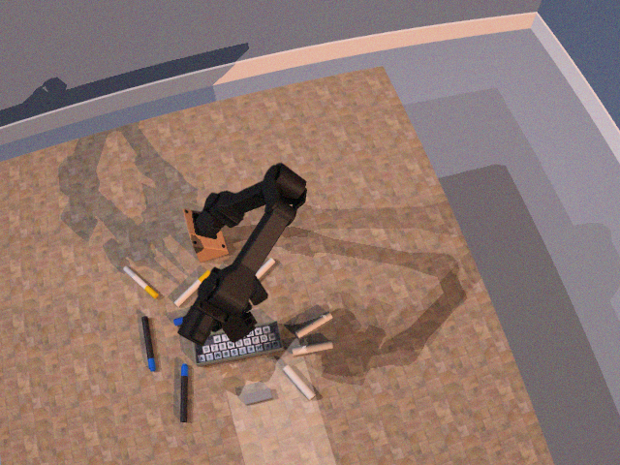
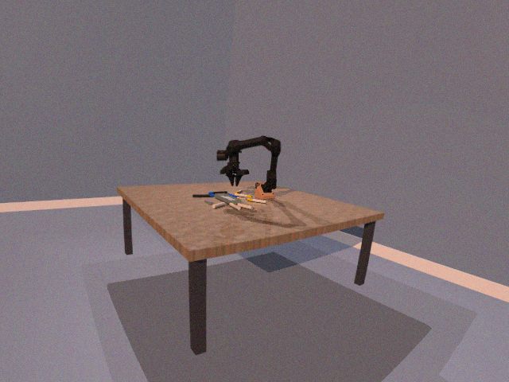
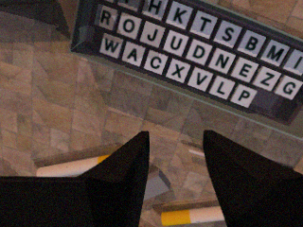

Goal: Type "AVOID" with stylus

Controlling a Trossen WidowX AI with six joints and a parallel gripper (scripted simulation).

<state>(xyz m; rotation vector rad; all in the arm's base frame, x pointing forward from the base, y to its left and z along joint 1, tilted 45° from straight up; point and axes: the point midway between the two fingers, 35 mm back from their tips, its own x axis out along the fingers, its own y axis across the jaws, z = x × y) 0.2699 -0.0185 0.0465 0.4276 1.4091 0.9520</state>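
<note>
The blue stylus lies 8 cm below my gripper tip, 7 cm to the right of it and 5 cm behind it. From my gripper tip the other things lie so: grey block (13 cm behind, 8 cm below).
</note>
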